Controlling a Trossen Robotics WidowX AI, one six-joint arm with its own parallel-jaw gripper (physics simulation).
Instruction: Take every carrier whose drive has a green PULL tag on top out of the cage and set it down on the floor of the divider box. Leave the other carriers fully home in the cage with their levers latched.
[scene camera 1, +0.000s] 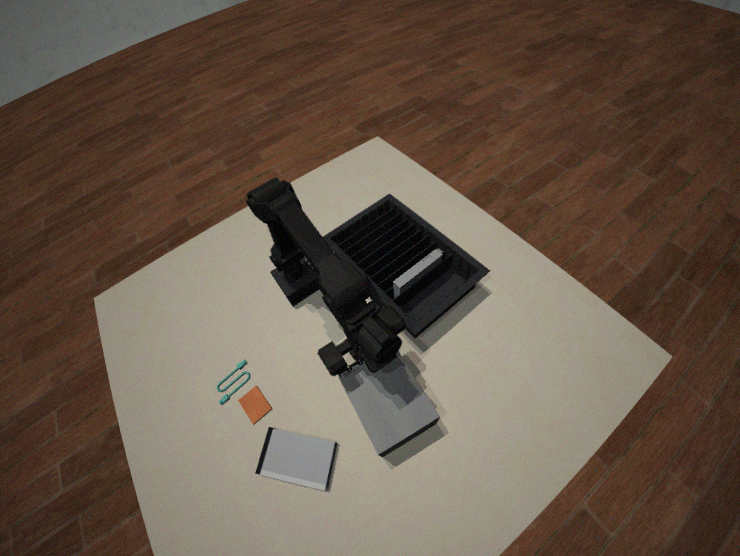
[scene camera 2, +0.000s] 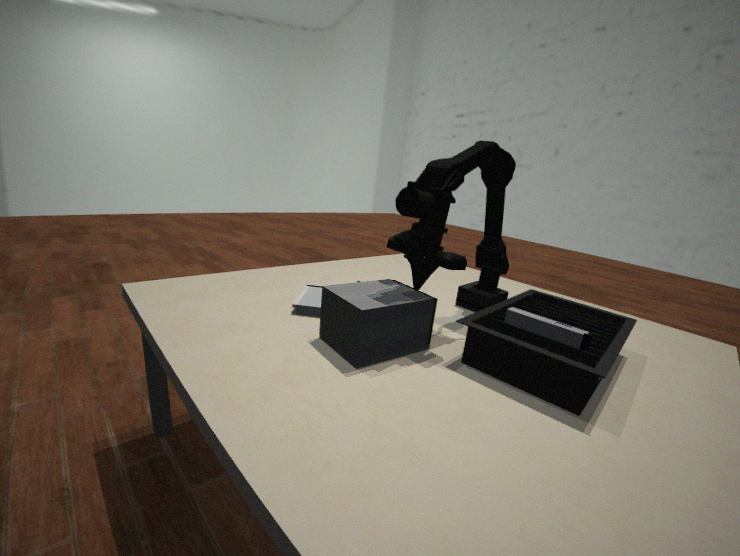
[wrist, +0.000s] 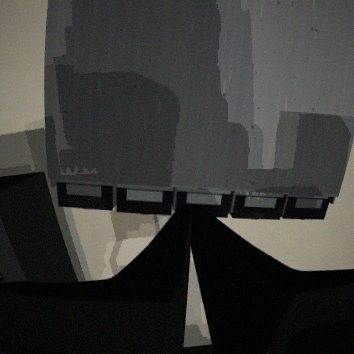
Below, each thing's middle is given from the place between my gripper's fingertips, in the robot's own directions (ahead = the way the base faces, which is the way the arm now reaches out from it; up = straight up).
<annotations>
Right now my hand is 270 mm to the left of the grey flat drive (scene camera 1: 295, 458), 100 mm above it and 70 mm short of it. The rest, counted from my hand: black divider box (scene camera 2: 565, 376) 250 mm to the left, 200 mm behind, 80 mm below.
</annotations>
